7 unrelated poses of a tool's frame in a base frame.
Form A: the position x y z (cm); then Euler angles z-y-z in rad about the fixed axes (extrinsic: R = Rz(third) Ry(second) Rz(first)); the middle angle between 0 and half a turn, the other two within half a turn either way.
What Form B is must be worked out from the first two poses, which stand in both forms.
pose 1, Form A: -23.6 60.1 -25.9 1.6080 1.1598 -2.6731
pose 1, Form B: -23.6 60.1 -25.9 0.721 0.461 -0.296 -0.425
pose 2, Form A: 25.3 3.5 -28.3 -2.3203 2.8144 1.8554
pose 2, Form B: 25.3 3.5 -28.3 0.158 -0.858 -0.488 -0.038
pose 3, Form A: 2.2 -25.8 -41.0 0.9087 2.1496 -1.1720
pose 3, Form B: 2.2 -25.8 -41.0 0.472 0.759 0.445 -0.062
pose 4, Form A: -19.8 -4.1 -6.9 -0.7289 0.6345 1.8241
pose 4, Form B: -19.8 -4.1 -6.9 0.811 -0.299 0.090 0.495
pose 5, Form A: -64.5 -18.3 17.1 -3.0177 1.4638 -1.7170
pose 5, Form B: -64.5 -18.3 17.1 0.532 0.405 -0.532 0.520
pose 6, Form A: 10.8 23.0 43.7 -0.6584 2.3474 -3.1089
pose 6, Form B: 10.8 23.0 43.7 0.119 -0.868 -0.312 0.368
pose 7, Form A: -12.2 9.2 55.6 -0.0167 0.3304 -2.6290
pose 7, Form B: -12.2 9.2 55.6 0.242 0.159 0.043 -0.956
